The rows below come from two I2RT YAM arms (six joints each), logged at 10 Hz.
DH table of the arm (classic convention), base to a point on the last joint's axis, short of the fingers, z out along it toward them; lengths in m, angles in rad. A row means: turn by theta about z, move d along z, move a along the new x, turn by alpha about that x. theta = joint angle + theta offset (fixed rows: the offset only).
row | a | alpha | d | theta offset
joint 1 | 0.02 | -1.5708 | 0.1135 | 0
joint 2 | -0.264 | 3.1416 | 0 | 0
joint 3 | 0.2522 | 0 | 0 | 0.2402
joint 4 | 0.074 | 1.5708 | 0 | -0.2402
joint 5 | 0 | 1.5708 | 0 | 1.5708
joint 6 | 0 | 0 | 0.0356 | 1.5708
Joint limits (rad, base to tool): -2.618..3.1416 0..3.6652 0..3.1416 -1.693..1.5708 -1.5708..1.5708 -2.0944..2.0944
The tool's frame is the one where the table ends.
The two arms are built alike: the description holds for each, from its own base.
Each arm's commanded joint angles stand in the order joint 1, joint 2, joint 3, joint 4, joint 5, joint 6.
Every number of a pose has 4 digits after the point.
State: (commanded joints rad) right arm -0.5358 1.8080 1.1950 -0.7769 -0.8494 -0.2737; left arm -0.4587 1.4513 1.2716 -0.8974 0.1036 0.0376
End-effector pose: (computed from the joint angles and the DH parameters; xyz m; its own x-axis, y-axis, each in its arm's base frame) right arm 0.3012 -0.1478 0.1823 -0.8741 0.3114 -0.3729 -0.0158 0.7489 0.6625; left arm 0.2603 -0.1326 0.2945 -0.7708 0.4224 -0.4770 0.5137 0.8548 -0.0732
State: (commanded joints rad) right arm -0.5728 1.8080 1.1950 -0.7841 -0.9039 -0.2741; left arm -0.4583 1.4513 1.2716 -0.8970 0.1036 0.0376
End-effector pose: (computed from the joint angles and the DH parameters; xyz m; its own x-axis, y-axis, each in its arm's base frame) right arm 0.2954 -0.1573 0.1837 -0.8567 0.3533 -0.3759 -0.0112 0.7158 0.6982; left arm 0.2604 -0.1326 0.2945 -0.7708 0.4220 -0.4773 0.5134 0.8550 -0.0732
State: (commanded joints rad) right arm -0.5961 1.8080 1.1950 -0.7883 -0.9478 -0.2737; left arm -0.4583 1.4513 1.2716 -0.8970 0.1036 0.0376
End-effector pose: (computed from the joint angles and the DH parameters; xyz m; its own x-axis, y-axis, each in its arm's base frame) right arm 0.2917 -0.1630 0.1848 -0.8432 0.3815 -0.3788 -0.0142 0.6885 0.7251; left arm 0.2604 -0.1326 0.2945 -0.7708 0.4220 -0.4773 0.5134 0.8550 -0.0732
